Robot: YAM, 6 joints.
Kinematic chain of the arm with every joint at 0, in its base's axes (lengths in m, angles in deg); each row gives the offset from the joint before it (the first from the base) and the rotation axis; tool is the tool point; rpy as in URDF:
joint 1: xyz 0 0 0.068 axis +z
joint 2: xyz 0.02 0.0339 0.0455 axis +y
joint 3: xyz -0.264 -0.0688 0 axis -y
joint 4: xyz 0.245 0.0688 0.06 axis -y
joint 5: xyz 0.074 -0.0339 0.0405 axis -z
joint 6: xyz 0.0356 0 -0.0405 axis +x
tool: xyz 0 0 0 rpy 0 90 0
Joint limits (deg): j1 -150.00..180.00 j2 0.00..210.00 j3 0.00..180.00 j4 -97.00..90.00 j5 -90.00..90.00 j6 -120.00..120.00
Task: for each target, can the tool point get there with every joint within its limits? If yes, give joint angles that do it. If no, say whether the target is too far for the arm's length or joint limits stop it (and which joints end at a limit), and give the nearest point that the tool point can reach.
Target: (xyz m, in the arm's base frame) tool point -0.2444 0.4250 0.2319
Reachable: yes | joints 118.07 128.32 115.11 -46.10 -26.02 65.06
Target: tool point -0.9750 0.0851 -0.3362
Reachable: no: too far | nearest point -0.5844 0.0510 -0.1523 | short by 0.433 m
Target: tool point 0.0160 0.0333 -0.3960
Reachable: no: joint limits stop it (at a limit: joint 2) | nearest point 0.0310 0.0646 -0.3341 | short by 0.071 m
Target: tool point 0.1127 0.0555 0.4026
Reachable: yes | joints 41.90 43.96 62.99 -40.32 72.53 -3.01
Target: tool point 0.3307 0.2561 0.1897
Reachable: yes | joints 34.79 127.67 106.74 -76.86 -37.46 91.70
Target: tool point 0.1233 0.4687 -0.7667
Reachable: no: too far | nearest point 0.0909 0.3457 -0.3636 | short by 0.423 m
